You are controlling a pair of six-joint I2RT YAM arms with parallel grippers.
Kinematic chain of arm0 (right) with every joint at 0, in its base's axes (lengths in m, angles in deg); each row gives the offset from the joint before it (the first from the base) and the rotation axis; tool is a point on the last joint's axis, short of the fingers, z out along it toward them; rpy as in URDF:
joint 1: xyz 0 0 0.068 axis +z
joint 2: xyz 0.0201 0.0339 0.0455 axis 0.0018 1 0
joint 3: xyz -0.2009 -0.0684 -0.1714 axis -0.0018 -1 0
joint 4: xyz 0.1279 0.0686 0.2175 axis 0.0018 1 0
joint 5: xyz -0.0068 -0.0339 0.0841 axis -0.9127 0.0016 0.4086
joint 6: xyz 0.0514 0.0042 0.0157 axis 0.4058 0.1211 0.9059
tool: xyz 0 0 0 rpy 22.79 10.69 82.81
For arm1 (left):
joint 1: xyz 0 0 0.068 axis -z
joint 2: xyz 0.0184 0.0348 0.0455 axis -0.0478 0.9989 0
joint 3: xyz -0.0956 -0.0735 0.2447 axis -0.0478 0.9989 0
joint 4: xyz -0.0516 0.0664 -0.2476 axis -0.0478 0.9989 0
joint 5: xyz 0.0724 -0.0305 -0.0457 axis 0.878 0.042 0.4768
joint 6: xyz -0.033 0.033 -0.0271 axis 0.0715 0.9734 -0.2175
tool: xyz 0 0 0 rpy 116.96 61.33 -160.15
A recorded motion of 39 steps. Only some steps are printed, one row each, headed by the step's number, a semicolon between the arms.
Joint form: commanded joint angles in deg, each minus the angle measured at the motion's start. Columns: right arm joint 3, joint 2, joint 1, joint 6, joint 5, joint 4; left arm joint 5, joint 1, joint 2, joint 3, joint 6, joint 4.
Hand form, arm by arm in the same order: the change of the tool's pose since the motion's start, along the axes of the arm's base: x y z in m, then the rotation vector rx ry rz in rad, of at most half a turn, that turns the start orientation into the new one. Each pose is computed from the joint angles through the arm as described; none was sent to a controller.
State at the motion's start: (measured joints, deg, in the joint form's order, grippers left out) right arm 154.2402 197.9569 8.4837 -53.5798 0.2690 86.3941; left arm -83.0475 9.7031 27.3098 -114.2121 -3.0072 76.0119
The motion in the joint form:
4: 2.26 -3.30 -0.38 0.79 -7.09 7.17; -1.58 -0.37 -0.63 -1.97 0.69 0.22
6: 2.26 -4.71 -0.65 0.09 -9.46 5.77; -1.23 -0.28 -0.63 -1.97 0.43 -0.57
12: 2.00 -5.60 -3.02 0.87 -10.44 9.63; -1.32 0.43 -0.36 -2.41 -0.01 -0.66
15: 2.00 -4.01 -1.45 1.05 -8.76 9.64; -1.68 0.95 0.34 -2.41 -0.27 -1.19
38: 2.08 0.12 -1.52 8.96 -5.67 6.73; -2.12 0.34 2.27 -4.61 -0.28 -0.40
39: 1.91 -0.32 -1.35 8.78 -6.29 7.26; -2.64 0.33 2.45 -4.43 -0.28 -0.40
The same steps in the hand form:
4: -0.0154 -0.0103 0.0355 -0.1094 0.0135 -0.0713; 0.0032 0.0010 0.0145 -0.0182 -0.0414 -0.0205
6: -0.0152 -0.0143 0.0494 -0.1429 -0.0412 -0.0861; 0.0043 0.0005 0.0155 -0.0180 -0.0546 -0.0148
12: -0.0213 -0.0378 0.0530 -0.1623 0.0166 -0.1427; 0.0054 -0.0042 0.0164 -0.0248 -0.0572 -0.0225
15: -0.0196 -0.0220 0.0388 -0.1397 0.0460 -0.1041; 0.0072 -0.0080 0.0129 -0.0323 -0.0525 -0.0323
38: -0.0080 -0.0193 0.0039 -0.0411 0.0905 -0.2089; 0.0159 -0.0055 0.0124 -0.0368 -0.0429 -0.0264
39: -0.0097 -0.0183 0.0067 -0.0532 0.0923 -0.2074; 0.0159 -0.0057 0.0103 -0.0429 -0.0357 -0.0320

